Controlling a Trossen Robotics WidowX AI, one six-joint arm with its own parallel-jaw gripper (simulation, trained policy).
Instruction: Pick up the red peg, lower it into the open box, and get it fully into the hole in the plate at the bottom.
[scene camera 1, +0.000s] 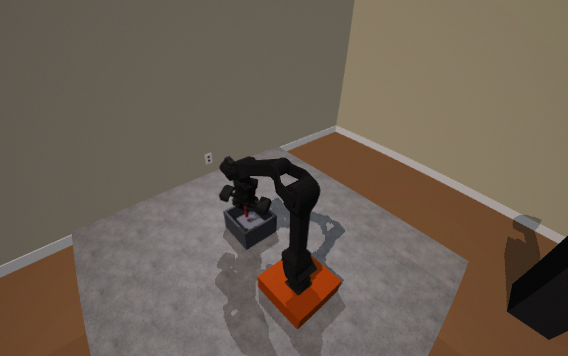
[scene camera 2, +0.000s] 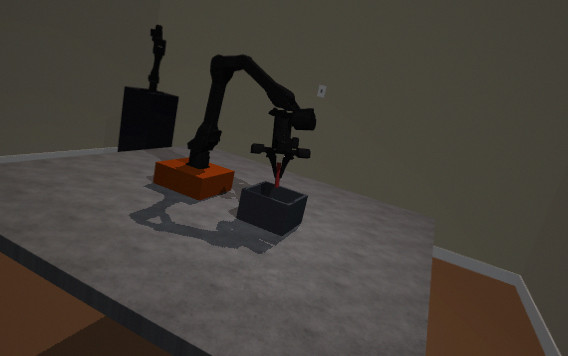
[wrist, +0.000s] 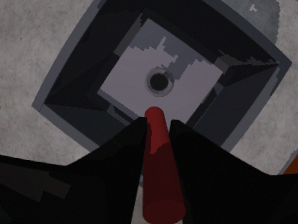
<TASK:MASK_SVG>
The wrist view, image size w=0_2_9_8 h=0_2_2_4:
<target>gripper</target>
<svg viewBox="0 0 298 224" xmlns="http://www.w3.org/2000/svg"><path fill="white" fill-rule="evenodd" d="M172 120L169 137L174 152L174 164L176 164L178 179L180 179L181 193L185 202L185 216L181 218L182 224L298 224L298 173L291 173L291 175L266 175L265 172L259 171L253 165L247 164L246 161L239 160L237 156L231 156L231 153L218 147L213 141L206 139L206 136L193 131L192 128L189 128L182 121ZM148 119L146 117L138 117L128 127L118 132L112 140L108 140L101 147L96 148L96 151L90 152L89 155L86 153L84 157L73 161L69 165L65 165L65 167L59 164L45 164L43 161L29 161L0 155L0 224L130 224L137 200L138 181L140 181L142 163L144 163Z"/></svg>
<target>dark grey box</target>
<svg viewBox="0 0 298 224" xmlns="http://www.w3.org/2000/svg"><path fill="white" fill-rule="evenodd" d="M154 76L153 87L164 89L166 77ZM32 107L88 152L96 151L96 148L101 147L106 141L112 140L134 120L98 95L97 91L112 72L118 59L124 55L137 31L140 31L142 24L149 18L160 24L165 31L184 41L194 51L201 53L223 72L189 117L186 125L230 153L253 124L254 119L257 119L258 113L265 107L293 61L222 0L93 0L65 41L55 63L49 68Z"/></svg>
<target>light grey plate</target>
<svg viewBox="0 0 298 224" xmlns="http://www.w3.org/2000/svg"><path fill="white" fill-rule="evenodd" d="M148 18L142 24L140 31L137 31L136 37L129 44L129 47L126 48L124 55L121 55L120 59L118 59L117 64L114 65L112 72L106 77L104 84L101 85L97 93L133 120L138 119L138 117L145 117L145 111L150 107L161 108L164 111L169 132L172 120L180 120L185 124L188 123L189 117L193 115L193 112L196 111L198 105L205 99L223 72L216 65L210 63L201 53L194 51L184 41L165 31L164 28L160 27L160 24L154 23L153 20ZM154 76L162 75L166 77L166 87L164 89L153 87L152 80Z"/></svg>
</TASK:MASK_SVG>
